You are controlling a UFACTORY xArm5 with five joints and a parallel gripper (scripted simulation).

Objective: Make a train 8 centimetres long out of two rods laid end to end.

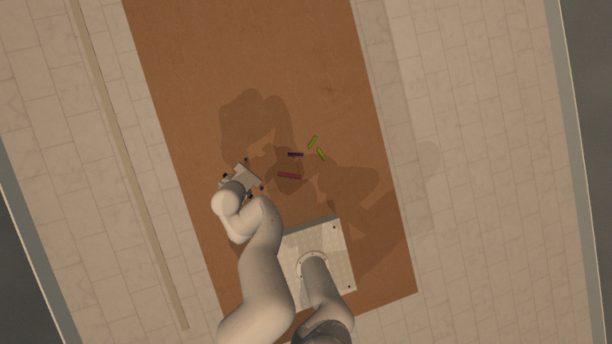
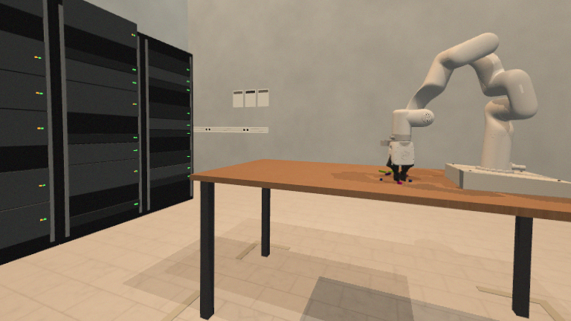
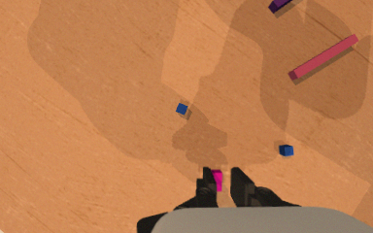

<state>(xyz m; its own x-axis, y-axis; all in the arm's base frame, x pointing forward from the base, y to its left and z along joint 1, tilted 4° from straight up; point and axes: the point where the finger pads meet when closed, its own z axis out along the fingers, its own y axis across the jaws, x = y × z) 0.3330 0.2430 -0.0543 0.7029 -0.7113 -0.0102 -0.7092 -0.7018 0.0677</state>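
Now: hand 30 mm above the magenta rod. The rest, counted from my hand: blue rod: 80 mm ahead, 30 mm below, 20 mm to the right; then purple rod: 210 mm to the right, 90 mm ahead, 30 mm below; then pink rod: 180 mm to the right, 30 mm below, 10 mm ahead.
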